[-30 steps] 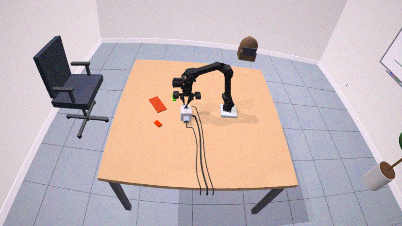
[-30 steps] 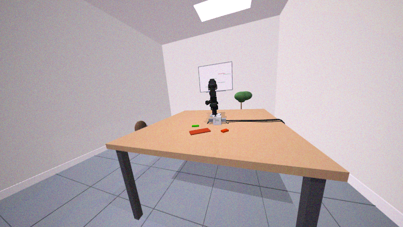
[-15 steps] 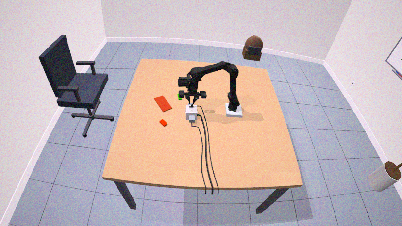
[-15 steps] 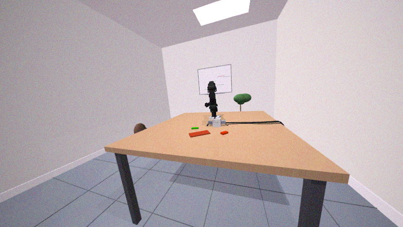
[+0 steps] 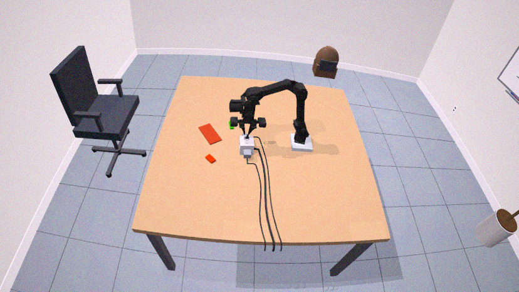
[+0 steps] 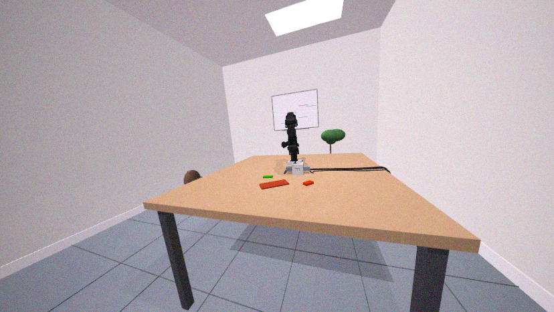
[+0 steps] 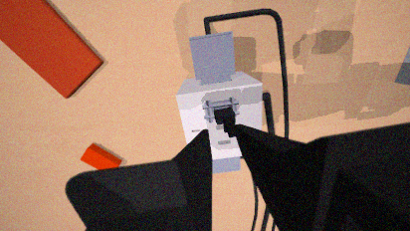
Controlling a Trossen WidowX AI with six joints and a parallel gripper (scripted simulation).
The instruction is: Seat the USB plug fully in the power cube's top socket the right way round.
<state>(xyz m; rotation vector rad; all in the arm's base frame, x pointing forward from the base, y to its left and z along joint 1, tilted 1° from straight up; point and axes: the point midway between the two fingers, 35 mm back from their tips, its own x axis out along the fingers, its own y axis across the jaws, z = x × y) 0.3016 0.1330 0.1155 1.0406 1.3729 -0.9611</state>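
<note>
Right now my gripper tip is 1 cm past the black USB plug and 2 cm above it. Round my gripper tip: green block 12 cm ahead, 16 cm to the right, 10 cm below; small orange block 16 cm ahead, 14 cm to the left, 10 cm below; long orange slab 23 cm ahead, 5 cm to the right, 11 cm below.
</note>
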